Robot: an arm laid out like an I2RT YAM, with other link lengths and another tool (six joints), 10 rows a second.
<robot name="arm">
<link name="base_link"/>
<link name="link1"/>
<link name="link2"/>
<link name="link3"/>
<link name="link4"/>
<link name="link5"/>
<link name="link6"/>
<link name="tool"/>
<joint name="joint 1" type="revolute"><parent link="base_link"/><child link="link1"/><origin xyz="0 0 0.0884" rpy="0 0 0"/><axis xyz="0 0 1"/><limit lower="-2.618" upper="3.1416"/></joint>
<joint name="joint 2" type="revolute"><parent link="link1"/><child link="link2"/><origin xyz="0.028 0.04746 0.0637" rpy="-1.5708 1.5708 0"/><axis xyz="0 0 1"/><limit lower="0" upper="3.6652"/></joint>
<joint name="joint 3" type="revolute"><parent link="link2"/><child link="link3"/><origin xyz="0 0.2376 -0.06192" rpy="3.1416 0 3.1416"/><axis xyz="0 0 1"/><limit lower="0" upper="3.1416"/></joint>
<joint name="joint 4" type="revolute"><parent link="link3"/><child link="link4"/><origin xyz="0.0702 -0.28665 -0.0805" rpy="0 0 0"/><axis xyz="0 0 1"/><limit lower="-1.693" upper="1.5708"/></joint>
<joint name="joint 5" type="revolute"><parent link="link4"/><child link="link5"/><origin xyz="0.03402 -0.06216 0.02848" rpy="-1.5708 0 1.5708"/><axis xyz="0 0 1"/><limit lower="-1.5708" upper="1.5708"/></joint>
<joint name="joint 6" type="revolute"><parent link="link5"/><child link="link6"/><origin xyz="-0.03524 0 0.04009" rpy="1.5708 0 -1.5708"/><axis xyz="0 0 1"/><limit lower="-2.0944" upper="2.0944"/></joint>
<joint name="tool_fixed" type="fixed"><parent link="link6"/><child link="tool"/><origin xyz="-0.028 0.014 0.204" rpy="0.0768 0 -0.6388"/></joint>
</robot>
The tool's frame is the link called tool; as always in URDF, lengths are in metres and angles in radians.
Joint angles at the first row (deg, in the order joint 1, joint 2, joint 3, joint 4, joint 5, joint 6):
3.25 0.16 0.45 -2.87 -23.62 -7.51
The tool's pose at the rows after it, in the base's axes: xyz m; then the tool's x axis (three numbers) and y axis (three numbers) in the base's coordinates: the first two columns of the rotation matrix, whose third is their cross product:
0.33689, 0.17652, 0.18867, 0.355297, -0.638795, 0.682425, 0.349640, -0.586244, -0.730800
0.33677, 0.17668, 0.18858, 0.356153, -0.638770, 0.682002, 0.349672, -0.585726, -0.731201
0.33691, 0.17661, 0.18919, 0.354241, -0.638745, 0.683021, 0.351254, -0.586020, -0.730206
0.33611, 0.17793, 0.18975, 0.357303, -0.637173, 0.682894, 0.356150, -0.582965, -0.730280
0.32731, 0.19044, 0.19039, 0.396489, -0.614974, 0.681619, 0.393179, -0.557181, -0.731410
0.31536, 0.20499, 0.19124, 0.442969, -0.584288, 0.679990, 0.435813, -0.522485, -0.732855
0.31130, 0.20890, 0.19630, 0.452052, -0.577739, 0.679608, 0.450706, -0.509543, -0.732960
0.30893, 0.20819, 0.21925, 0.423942, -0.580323, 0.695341, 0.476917, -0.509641, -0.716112
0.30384, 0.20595, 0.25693, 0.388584, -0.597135, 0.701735, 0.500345, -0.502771, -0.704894
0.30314, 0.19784, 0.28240, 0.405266, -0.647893, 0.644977, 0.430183, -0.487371, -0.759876
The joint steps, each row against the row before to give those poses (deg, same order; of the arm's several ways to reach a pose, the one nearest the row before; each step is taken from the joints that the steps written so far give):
-0.01 0.00 0.00 0.02 0.00 0.00
0.00 0.00 0.00 -0.03 -0.04 0.02
0.01 0.01 0.00 0.14 0.02 -0.02
0.00 -0.01 0.00 0.11 -0.37 0.05
-0.01 0.01 0.00 0.06 -3.65 0.00
0.00 -0.01 0.04 0.00 -4.48 0.00
0.01 0.00 0.59 -0.15 -1.25 0.24
-0.01 0.00 2.73 -0.55 0.18 -0.03
0.01 0.70 5.12 -1.46 0.68 1.01
0.00 3.43 7.15 -5.56 2.66 3.41

